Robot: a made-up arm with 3 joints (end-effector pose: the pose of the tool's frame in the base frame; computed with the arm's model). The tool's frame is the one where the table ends. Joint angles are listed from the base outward.
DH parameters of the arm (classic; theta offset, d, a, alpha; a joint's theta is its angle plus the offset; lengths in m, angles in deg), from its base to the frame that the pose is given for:
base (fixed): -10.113 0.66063 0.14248 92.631
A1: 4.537 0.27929 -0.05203 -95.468
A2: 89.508 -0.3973 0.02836 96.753
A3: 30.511 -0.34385 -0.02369 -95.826
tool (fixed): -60.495 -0.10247 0 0
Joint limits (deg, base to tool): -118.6..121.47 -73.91..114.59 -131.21..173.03
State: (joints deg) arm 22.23 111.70 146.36
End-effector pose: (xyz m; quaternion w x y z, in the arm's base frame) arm 0.1421 -0.6462 0.4343 0.2890 0.7907 0.5261 0.1202
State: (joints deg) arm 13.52 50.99 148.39
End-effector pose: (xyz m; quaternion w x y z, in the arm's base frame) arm -0.1532 -0.4803 0.3210 0.1339 0.9869 0.0672 0.0594
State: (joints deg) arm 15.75 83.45 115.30
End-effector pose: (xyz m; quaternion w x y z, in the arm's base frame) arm -0.0580 -0.5970 0.3238 0.3716 0.8303 0.3006 0.2869
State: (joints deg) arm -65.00 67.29 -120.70
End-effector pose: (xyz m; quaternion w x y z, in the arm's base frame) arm -0.2849 -0.5967 0.5818 0.5060 -0.2870 0.0317 0.8128
